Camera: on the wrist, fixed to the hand. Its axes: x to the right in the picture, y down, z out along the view.
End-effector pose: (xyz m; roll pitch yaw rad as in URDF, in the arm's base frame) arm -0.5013 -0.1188 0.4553 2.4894 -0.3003 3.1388
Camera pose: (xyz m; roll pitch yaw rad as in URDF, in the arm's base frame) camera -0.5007 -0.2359 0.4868 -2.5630 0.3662 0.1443
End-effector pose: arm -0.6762 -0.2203 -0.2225 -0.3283 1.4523 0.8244
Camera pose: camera -0.6457 -0.3365 -0.2387 1.6896 -1.4624 2.4765
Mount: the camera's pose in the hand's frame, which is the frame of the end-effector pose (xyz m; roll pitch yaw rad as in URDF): 0.0084 -0.0746 -0.0952 -0.1171 -0.1382 3.0739
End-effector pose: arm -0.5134 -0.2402 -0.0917 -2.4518 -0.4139 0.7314
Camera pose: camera -0.5418 -0.2698 0.0224 2.3100 0.5630 -2.4528
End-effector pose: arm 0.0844 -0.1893 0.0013 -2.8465 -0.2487 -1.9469
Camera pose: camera 0.1322 -0.1871 0.1127 2.7331 0.4005 1.2208
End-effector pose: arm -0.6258 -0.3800 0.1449 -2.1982 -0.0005 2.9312
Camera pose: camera -0.6270 -0.3457 0.2612 2.0714 0.1360 -0.2833
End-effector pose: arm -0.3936 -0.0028 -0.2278 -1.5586 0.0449 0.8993
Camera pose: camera -0.3111 -0.0534 -0.1548 1.4385 0.0209 -2.3813
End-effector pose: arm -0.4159 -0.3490 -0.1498 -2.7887 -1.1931 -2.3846
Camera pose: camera -0.3149 -0.3046 -0.0995 2.7324 1.3456 0.8254
